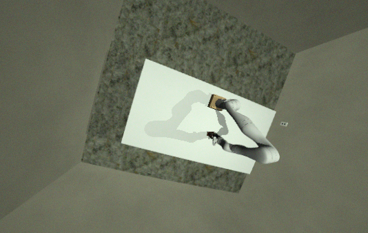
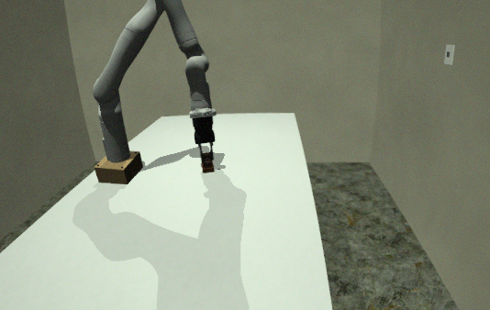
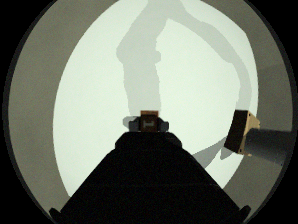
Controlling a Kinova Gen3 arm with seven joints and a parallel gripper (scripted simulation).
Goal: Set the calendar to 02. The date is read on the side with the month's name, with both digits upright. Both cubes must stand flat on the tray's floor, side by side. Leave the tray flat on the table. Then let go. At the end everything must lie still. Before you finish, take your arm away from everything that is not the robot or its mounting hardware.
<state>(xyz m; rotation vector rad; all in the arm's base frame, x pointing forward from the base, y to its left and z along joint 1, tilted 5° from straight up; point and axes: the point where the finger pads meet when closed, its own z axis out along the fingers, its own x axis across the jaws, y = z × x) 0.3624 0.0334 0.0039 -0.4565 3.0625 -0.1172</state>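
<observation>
The brown tray lies 1 cm behind my hand, 1 cm to the left of it and 5 cm below it. The rest, counted from my hand: brown calendar cube 1 cm below.
</observation>
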